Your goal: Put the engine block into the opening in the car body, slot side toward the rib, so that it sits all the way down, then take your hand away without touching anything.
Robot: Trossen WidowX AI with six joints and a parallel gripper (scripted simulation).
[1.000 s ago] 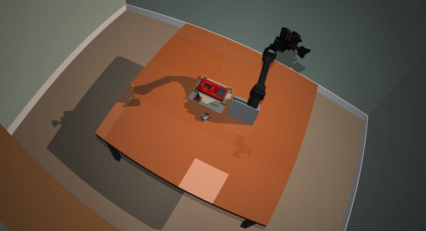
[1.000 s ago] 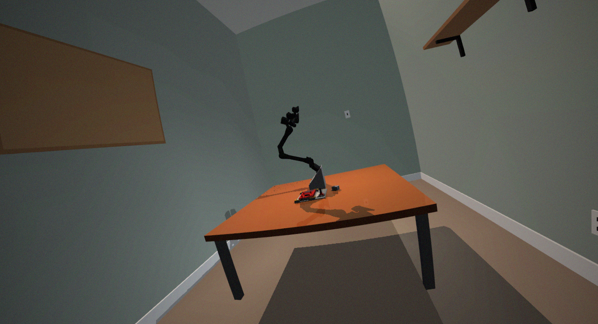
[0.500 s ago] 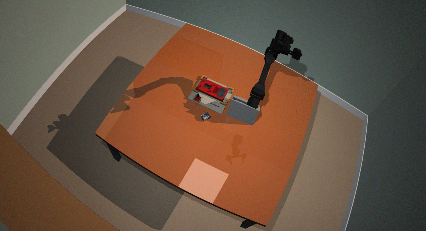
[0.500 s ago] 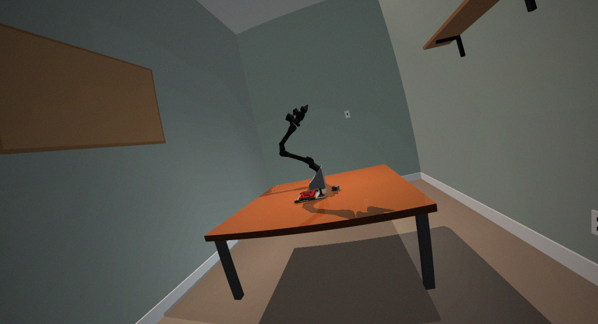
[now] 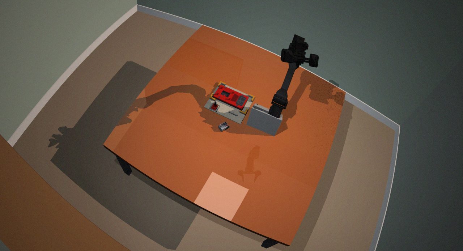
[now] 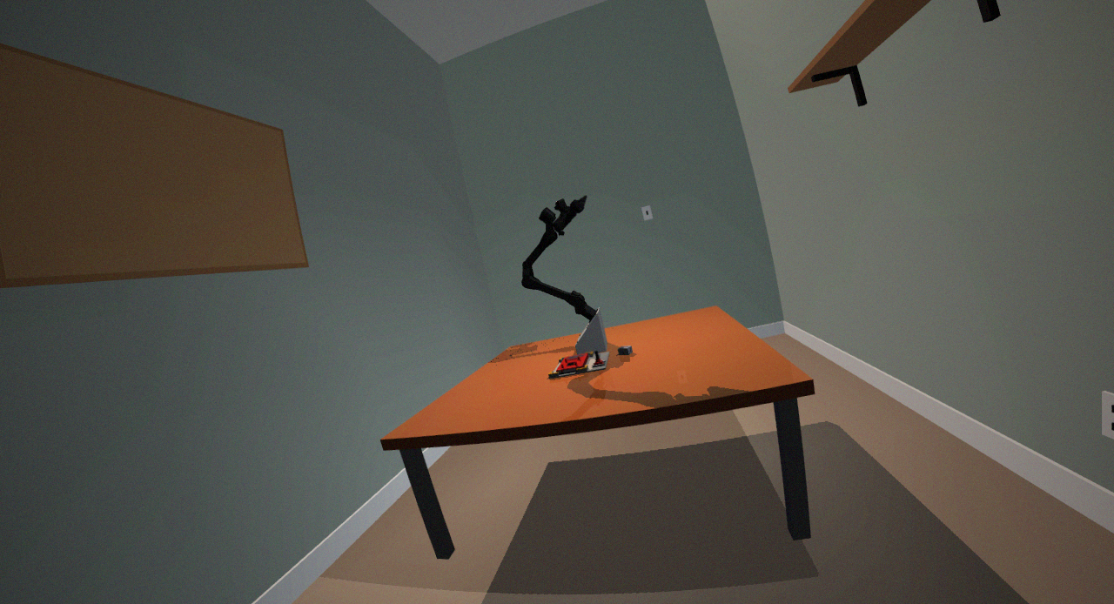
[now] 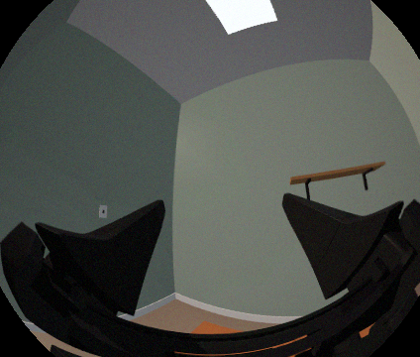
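My gripper tip is 710 mm above the grey engine block, 290 mm short of it and 80 mm to the right of it. The rest, counted from my gripper tip: grey base plate 710 mm below, 360 mm ahead, 110 mm to the right.
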